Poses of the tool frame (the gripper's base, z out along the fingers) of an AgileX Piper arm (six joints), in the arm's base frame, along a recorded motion.
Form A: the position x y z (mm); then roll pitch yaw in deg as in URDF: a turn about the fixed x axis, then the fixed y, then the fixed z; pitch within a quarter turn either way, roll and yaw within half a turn.
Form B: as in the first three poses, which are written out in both.
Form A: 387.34, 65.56, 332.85, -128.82, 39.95, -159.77
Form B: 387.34, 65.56, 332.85, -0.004, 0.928, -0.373, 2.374
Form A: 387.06, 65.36, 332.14, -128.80, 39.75, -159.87
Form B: 387.06, 65.36, 332.14, -0.004, 0.928, -0.373, 2.377
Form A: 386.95, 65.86, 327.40, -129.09, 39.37, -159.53
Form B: 386.95, 65.86, 327.40, -0.009, 0.929, -0.371, 2.381
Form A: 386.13, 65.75, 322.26, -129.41, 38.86, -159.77
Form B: 386.13, 65.75, 322.26, -0.011, 0.929, -0.370, 2.390
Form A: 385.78, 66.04, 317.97, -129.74, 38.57, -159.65
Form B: 385.78, 66.04, 317.97, -0.014, 0.930, -0.367, 2.394
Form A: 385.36, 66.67, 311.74, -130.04, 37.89, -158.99
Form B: 385.36, 66.67, 311.74, -0.023, 0.931, -0.364, 2.400
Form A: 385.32, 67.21, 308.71, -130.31, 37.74, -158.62
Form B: 385.32, 67.21, 308.71, -0.028, 0.932, -0.361, 2.400
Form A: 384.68, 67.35, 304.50, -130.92, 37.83, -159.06
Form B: 384.68, 67.35, 304.50, -0.026, 0.934, -0.357, 2.402
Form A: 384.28, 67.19, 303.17, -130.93, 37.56, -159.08
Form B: 384.28, 67.19, 303.17, -0.027, 0.934, -0.357, 2.406
